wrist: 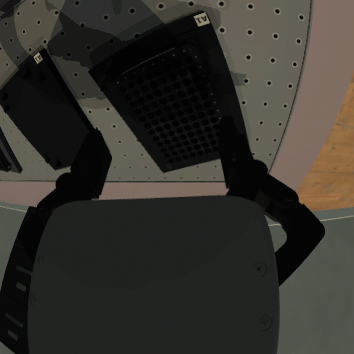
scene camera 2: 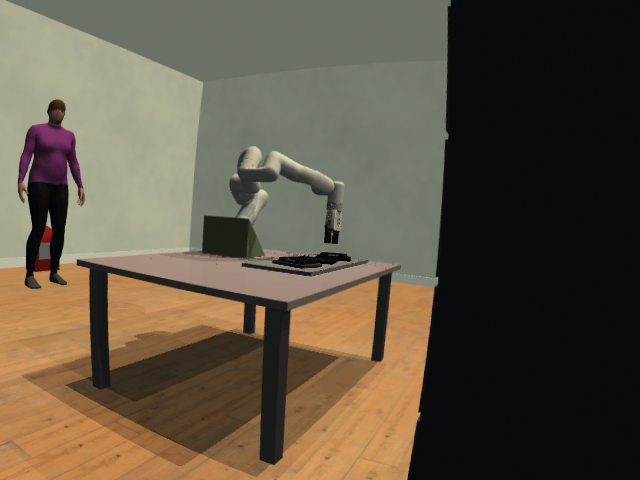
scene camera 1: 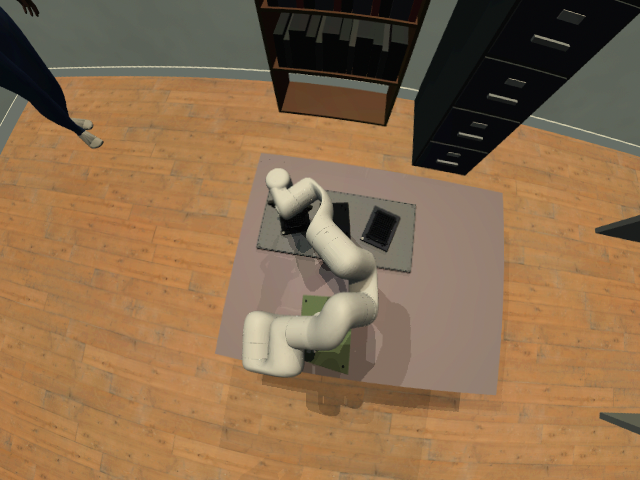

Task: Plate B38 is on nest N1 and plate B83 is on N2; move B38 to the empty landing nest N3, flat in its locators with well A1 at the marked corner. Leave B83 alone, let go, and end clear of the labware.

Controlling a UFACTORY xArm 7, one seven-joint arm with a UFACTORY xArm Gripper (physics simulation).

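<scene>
My gripper (scene camera 2: pixel 331 241) (wrist: pixel 159 136) is open and empty, pointing down a little above a black well plate (scene camera 1: pixel 295 222) (scene camera 2: pixel 333 255) (wrist: pixel 172 107). In the wrist view, the fingers stand on either side of this plate's near part. The plate sits in a black nest with a white A1 tag (wrist: pixel 201 19) at one corner. The middle nest (scene camera 1: pixel 341 210) (wrist: pixel 47 117) is flat, black and empty, with its own corner tag (wrist: pixel 38 58). A second black plate (scene camera 1: pixel 381 226) sits in the nest at the other end of the board. No plate codes or nest numbers are readable.
The nests stand on a grey perforated board (scene camera 1: pixel 400 258) (scene camera 2: pixel 279 268) (wrist: pixel 272 95) on the mauve table (scene camera 1: pixel 454 310) (scene camera 2: pixel 206 276). The arm's green base block (scene camera 1: pixel 338 361) (scene camera 2: pixel 224 237) is on the table. A bookshelf (scene camera 1: pixel 336 75) and dark cabinet (scene camera 1: pixel 439 103) stand beyond.
</scene>
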